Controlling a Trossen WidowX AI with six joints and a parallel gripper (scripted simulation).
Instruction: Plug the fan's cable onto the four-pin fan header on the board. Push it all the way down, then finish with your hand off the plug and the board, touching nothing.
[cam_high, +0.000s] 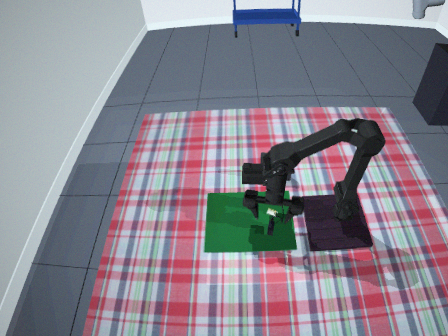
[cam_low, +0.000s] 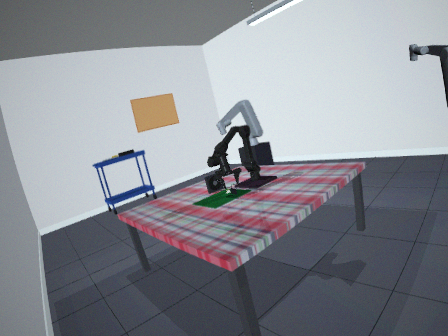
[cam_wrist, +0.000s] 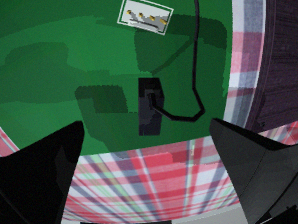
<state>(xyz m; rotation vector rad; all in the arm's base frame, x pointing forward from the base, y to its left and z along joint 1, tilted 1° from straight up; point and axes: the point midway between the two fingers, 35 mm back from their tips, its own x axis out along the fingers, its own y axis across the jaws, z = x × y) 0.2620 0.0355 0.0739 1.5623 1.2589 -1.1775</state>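
Now: gripper tip 30 mm above the dark fan plug and 10 mm to the right of it. Round my gripper tip: black fan (220 mm to the right, 30 mm behind, 10 mm above); then green board (70 mm ahead, 60 mm below, 40 mm to the right); then white four-pin header (60 mm to the right, 50 mm below, 10 mm behind).
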